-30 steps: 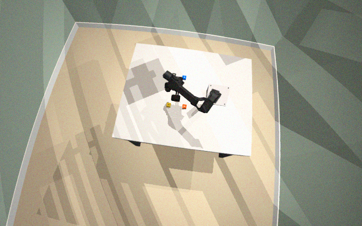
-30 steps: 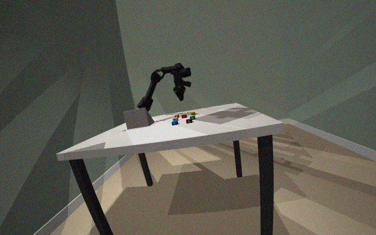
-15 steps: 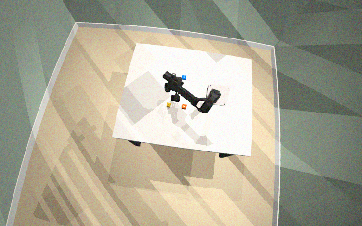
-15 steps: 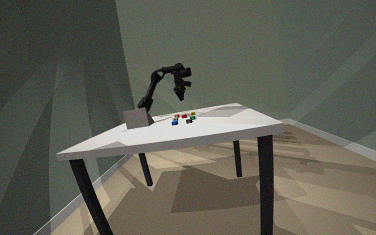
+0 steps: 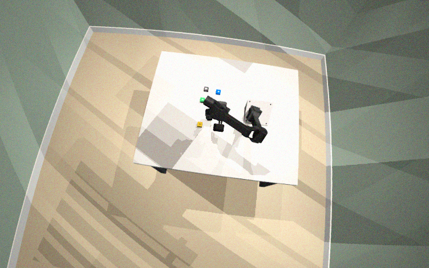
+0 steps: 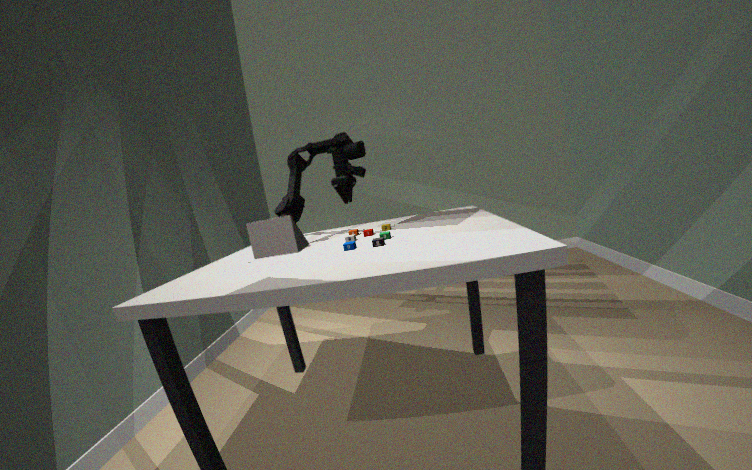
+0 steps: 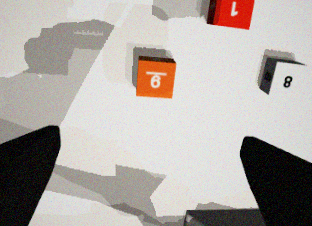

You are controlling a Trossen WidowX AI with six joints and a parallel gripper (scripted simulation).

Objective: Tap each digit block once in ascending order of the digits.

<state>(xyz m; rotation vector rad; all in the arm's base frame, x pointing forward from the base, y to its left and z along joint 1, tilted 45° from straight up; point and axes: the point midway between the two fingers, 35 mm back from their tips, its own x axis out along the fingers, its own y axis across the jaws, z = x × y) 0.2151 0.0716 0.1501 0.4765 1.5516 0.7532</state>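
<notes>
My gripper tip is 260 mm to the left of the blue block, 120 mm above it and 70 mm short of it. From my gripper tip the other things lie so: red block: 120 mm below, 70 mm ahead, 60 mm to the right; yellow block: 130 mm ahead, 120 mm below, 10 mm to the left; orange block: 120 mm below, 10 mm to the right.
</notes>
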